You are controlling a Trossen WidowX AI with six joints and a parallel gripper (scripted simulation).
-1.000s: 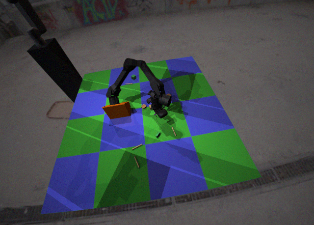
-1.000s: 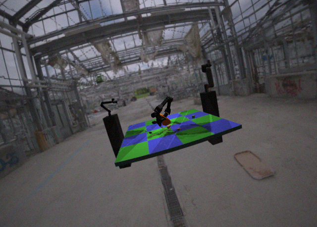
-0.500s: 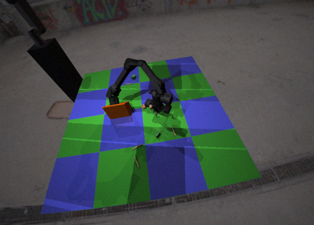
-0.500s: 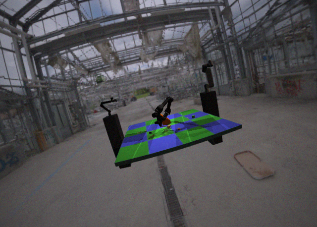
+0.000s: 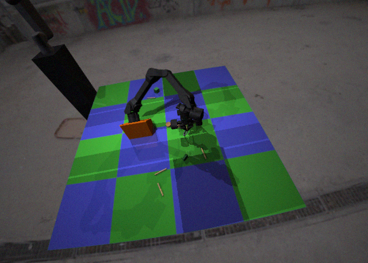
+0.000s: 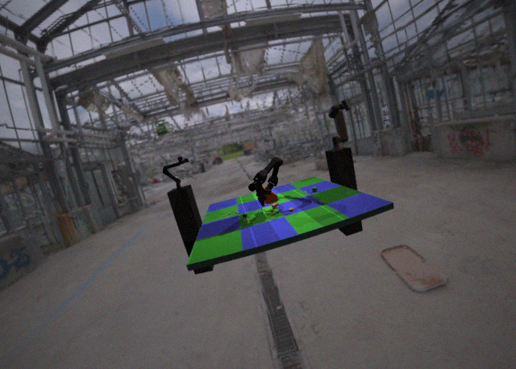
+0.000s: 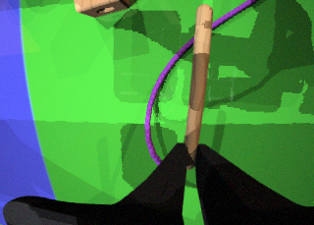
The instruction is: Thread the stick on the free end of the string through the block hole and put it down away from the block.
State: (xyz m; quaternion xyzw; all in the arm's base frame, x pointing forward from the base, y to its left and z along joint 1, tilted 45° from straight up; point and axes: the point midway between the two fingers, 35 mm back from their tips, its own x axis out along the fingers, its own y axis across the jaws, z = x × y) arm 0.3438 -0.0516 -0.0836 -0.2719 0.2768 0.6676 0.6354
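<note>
Right now my gripper tip is 90 mm to the right of the wooden block, 60 mm past it and 40 mm above it. The rest, counted from my gripper tip: thin wooden stick 10 mm to the left; then round wooden button 190 mm to the left, 100 mm ahead, 50 mm below; then purple string right at my gripper tip.
</note>
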